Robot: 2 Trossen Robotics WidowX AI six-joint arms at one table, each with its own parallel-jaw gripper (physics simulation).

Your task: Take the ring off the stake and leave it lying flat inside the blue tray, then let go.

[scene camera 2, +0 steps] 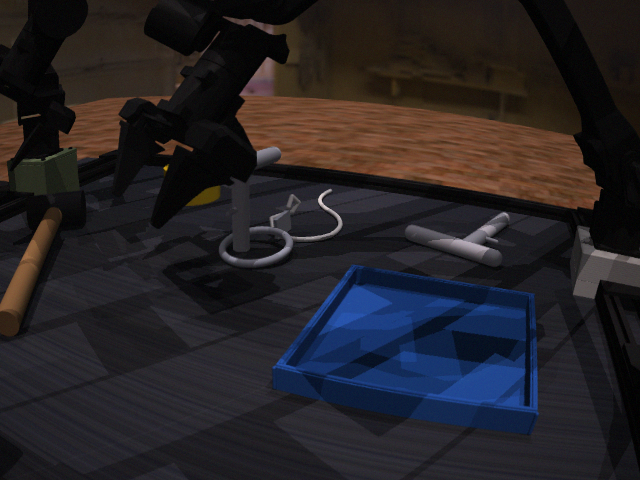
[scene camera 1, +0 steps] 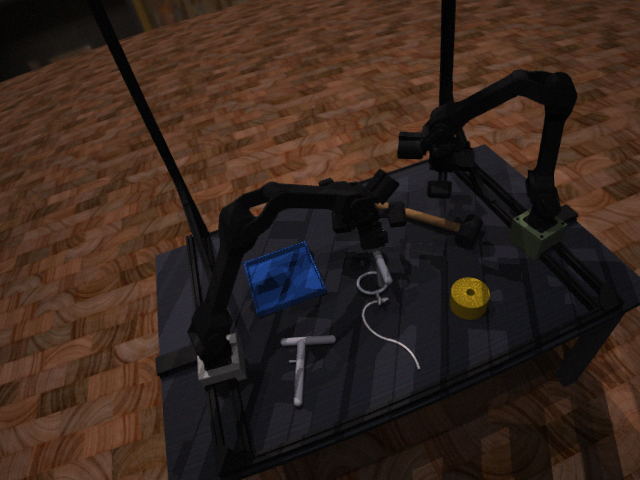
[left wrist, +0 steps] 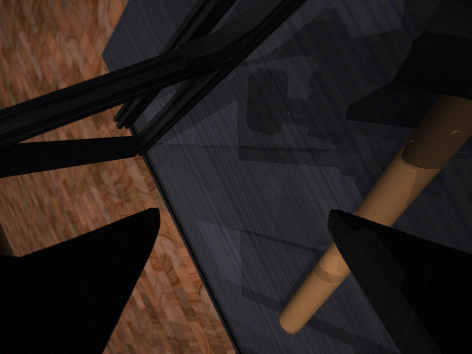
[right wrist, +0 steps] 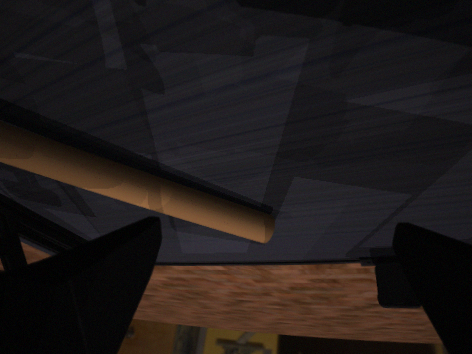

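Where they show: left gripper, fingertip midpoint: (scene camera 1: 441, 173) (left wrist: 245, 217); right gripper, fingertip midpoint: (scene camera 2: 133, 209) (right wrist: 277, 231); left arm's base, link origin: (scene camera 2: 41, 154) (scene camera 1: 540, 221); right arm's base, link origin: (scene camera 2: 615, 244) (scene camera 1: 217, 355).
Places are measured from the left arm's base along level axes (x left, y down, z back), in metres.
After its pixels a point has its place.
Observation:
The grey ring (scene camera 1: 358, 283) @[x -0.152, y 0.067, z -0.482 m] (scene camera 2: 255, 264) @[x -0.175, y 0.073, z -0.462 m] lies low around the foot of the upright grey stake (scene camera 1: 381, 267) @[x -0.095, y -0.027, z -0.442 m] (scene camera 2: 240, 219) @[x -0.134, y 0.040, z -0.432 m], which has a crossbar on top. The blue tray (scene camera 1: 292, 302) @[x -0.197, y 0.068, z -0.658 m] (scene camera 2: 403, 405) @[x -0.386, y 0.069, z -0.627 m] holds nothing; it is left of the stake in scene camera 1. My right gripper (scene camera 1: 385, 227) (scene camera 2: 136, 209) @[x -0.259, y -0.007, z -0.362 m] (right wrist: 277, 231) @[x -0.259, y -0.007, z -0.362 m] is open and empty, above the table beside the stake; its body hides part of the crossbar in scene camera 2. Neither ring nor stake shows in the right wrist view. My left gripper (left wrist: 245, 217) @[x -0.259, y -0.060, z -0.126 m] is open and empty, high near the table's far edge in scene camera 1.
A wooden-handled hammer (scene camera 1: 429, 218) @[x -0.222, y 0.047, z -0.194 m] (scene camera 2: 31, 273) @[x -0.311, y 0.054, z -0.245 m] (left wrist: 395, 187) @[x -0.205, y 0.045, z -0.173 m] (right wrist: 135, 187) @[x -0.273, y 0.055, z -0.227 m] lies below the grippers. A white curved cord (scene camera 1: 385, 338) @[x 0.022, y 0.074, z -0.513 m] (scene camera 2: 339, 222) @[x -0.019, y 0.075, z -0.527 m] lies beside the ring. A yellow cylinder (scene camera 1: 469, 305) @[x 0.080, y 0.030, z -0.315 m] (scene camera 2: 207, 196) @[x 0.027, y 0.069, z -0.325 m] and a second grey T-shaped piece (scene camera 1: 299, 372) @[x -0.003, y 0.060, z -0.728 m] (scene camera 2: 449, 245) @[x -0.081, y 0.067, z -0.668 m], lying flat, are also on the table.

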